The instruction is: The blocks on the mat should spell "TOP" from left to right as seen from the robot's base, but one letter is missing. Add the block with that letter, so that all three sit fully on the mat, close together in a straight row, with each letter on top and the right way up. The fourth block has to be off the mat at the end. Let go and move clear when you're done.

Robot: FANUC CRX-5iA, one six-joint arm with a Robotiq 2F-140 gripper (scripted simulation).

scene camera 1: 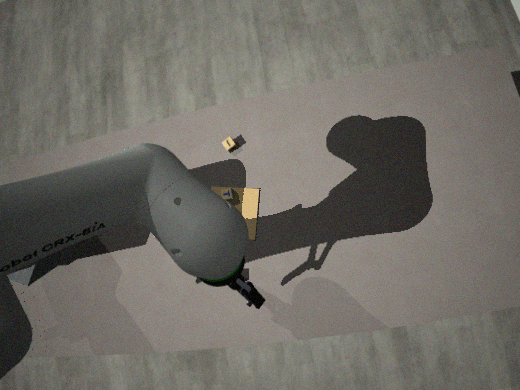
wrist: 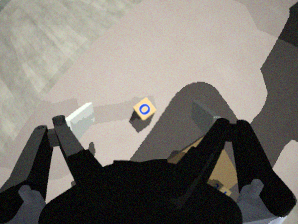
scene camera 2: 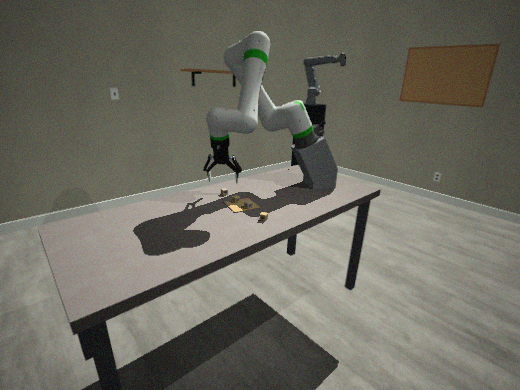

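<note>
I can see my gripper [wrist: 142, 110]. There is also a mat [scene camera 1: 246, 200], and the wrist view [wrist: 224, 171] gives me the mat as well.
</note>
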